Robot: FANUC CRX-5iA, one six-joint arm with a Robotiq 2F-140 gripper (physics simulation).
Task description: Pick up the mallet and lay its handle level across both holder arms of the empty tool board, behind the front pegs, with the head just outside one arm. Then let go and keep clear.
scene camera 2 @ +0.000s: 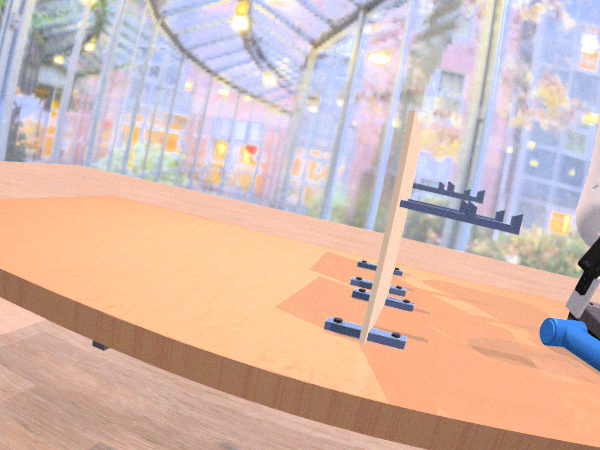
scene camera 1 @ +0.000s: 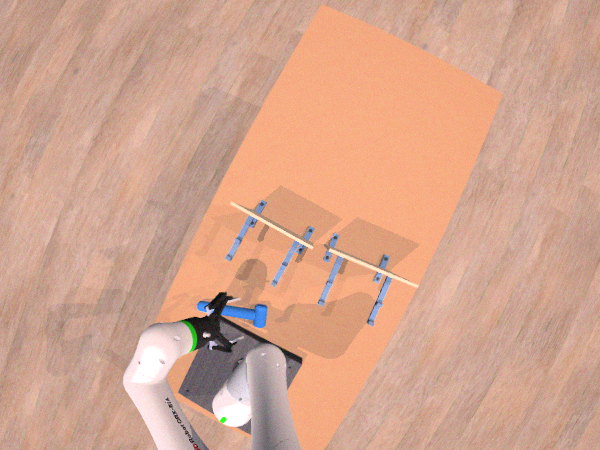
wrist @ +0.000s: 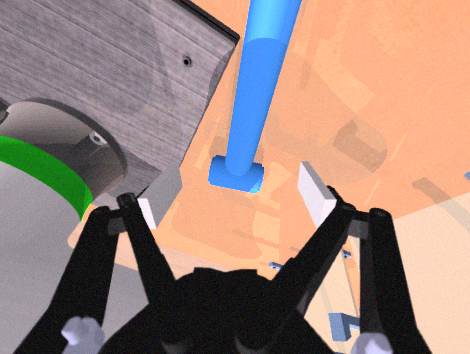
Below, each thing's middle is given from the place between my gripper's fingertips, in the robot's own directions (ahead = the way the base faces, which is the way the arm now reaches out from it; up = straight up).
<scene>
The blue mallet (scene camera 1: 259, 314) is 6 cm below my hand and 4 cm to the left of it.
</scene>
